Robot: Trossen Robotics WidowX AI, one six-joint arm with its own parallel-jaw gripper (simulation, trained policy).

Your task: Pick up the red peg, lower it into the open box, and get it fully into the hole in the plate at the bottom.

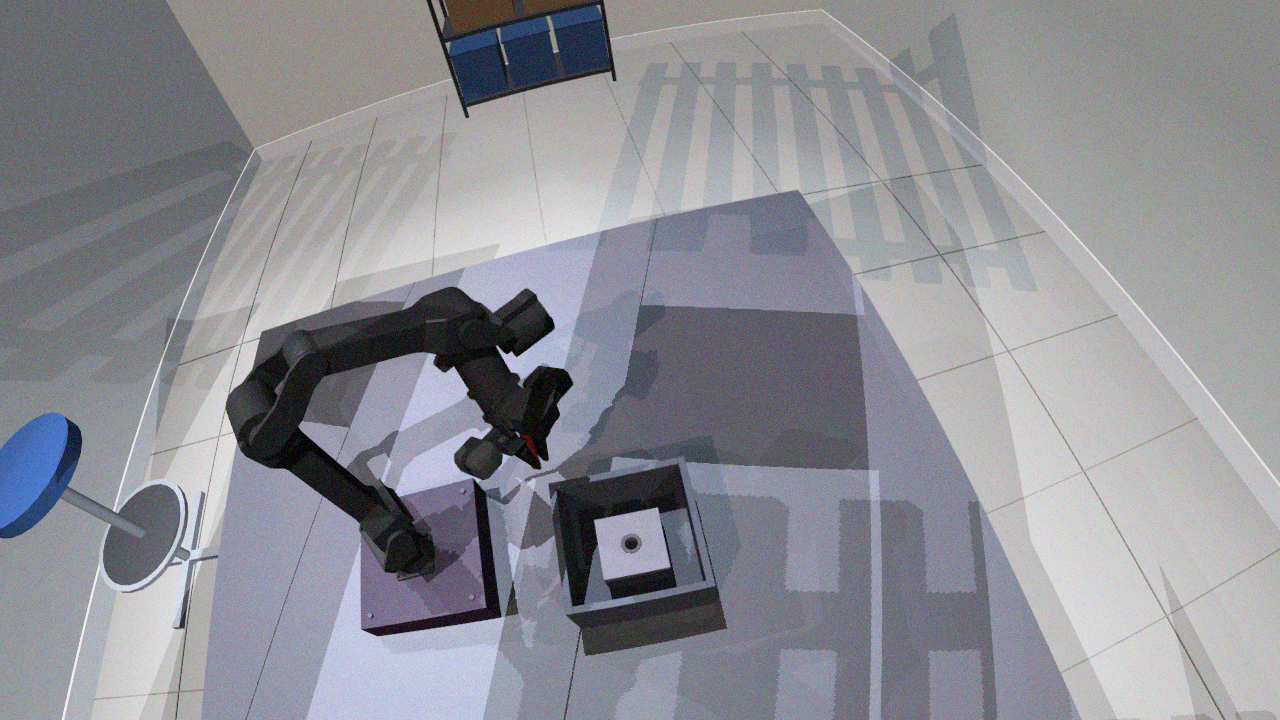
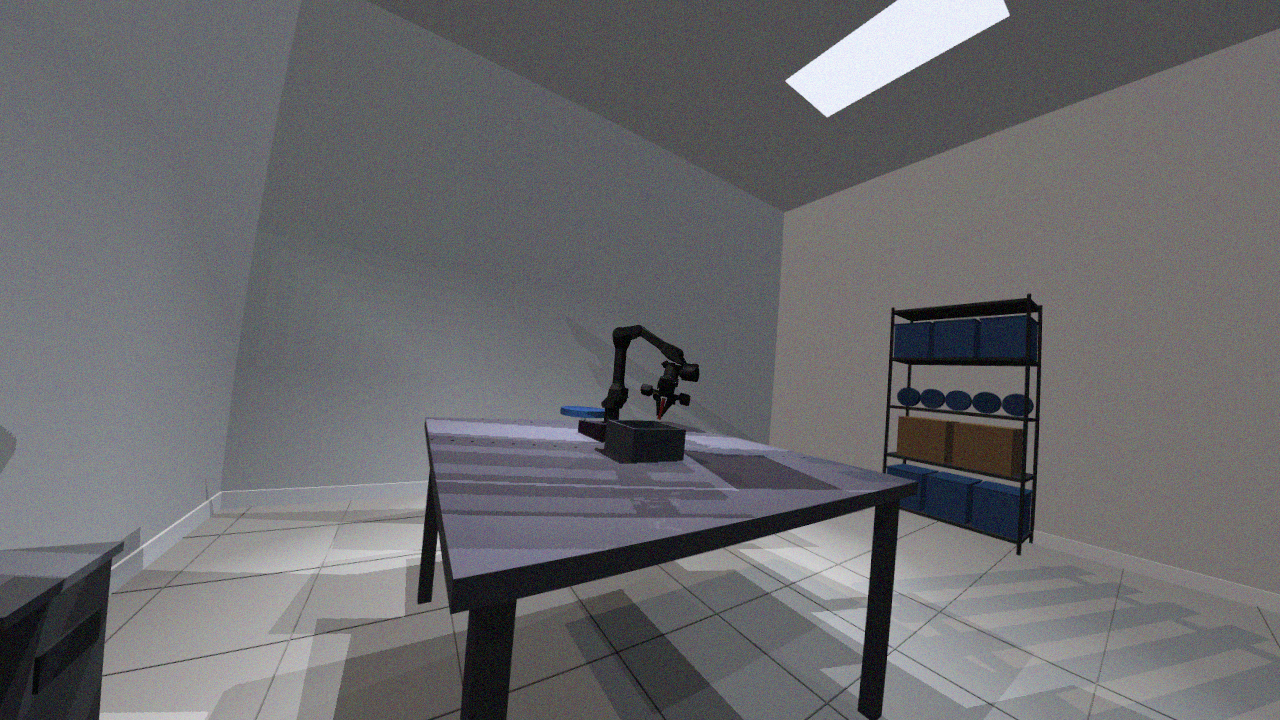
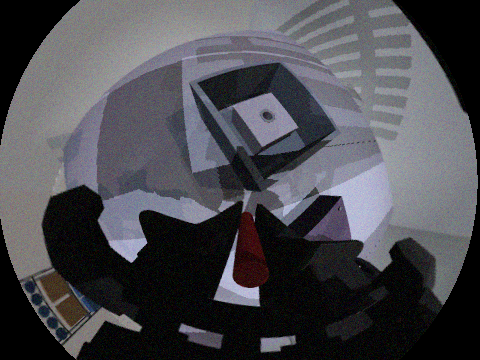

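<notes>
Dark grey box (image 2: 636,441). Light plate (image 1: 622,565), (image 3: 263,121). Image 2 misses the light plate, hidden by the dark grey box. Red peg (image 3: 250,270). My gripper (image 1: 542,464), (image 2: 659,416), (image 3: 249,206).
</notes>
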